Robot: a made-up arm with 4 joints.
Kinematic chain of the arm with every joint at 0, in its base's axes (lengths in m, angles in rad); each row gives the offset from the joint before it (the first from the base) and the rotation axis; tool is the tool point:
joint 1: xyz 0 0 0.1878 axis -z
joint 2: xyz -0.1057 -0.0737 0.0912 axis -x
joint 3: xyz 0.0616 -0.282 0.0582 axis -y
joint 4: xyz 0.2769 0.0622 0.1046 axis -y
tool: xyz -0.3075 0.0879 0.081
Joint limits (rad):
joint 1: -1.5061..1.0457
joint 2: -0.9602..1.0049
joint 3: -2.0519..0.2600
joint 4: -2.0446..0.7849
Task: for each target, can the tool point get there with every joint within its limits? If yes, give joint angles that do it. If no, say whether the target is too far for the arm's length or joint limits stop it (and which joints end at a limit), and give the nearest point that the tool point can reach.
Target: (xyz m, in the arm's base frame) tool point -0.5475 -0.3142 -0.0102
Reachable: no: joint limits stop it (at a limit: joint 1, joint 3, joint 4) | nearest point -0.4698 -0.3092 0.0260 | short by 0.086 m
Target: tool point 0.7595 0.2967 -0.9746
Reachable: no: too far | nearest point 0.3305 0.0911 -0.1928 | short by 0.915 m
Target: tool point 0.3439 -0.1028 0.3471
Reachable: yes | joints -0.7339 -0.7120 -0.9823 -0.2992
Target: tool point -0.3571 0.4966 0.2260
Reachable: no: joint limits stop it (at a limit: joint 1, joint 2, joint 4) | nearest point -0.1048 0.4059 -0.0251 | short by 0.367 m
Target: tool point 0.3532 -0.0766 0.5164
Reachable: yes | joints -0.7544 -0.3403 -0.6189 -0.5769
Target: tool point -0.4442 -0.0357 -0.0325
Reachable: no: joint limits stop it (at a limit: joint 1, joint 2, joint 3, joint 4) | nearest point -0.2851 0.0505 -0.1349 | short by 0.208 m
